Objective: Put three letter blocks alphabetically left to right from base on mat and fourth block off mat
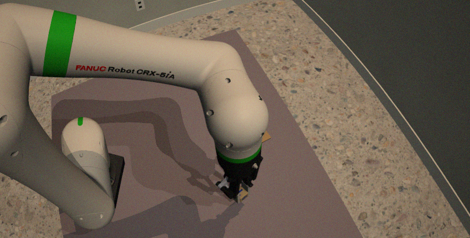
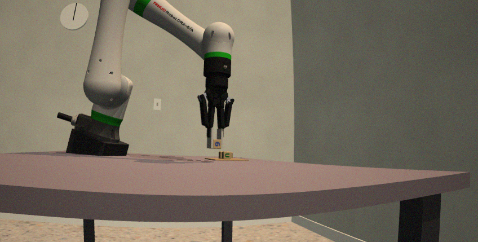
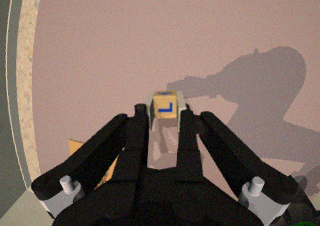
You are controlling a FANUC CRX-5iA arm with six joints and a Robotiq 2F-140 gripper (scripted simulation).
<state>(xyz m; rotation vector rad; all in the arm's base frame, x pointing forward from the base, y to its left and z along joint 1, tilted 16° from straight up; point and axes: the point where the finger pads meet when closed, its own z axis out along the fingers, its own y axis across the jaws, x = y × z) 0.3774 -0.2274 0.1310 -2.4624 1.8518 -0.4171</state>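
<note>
Right now my hand is 220 mm to the right of the green-lettered block, 110 mm short of it and 60 mm above it. Round my hand: tan mat (220 mm to the left, 110 mm ahead, 80 mm below); then blue-marked block (20 mm below); then red-lettered block (270 mm to the left, 120 mm ahead, 60 mm below).
</note>
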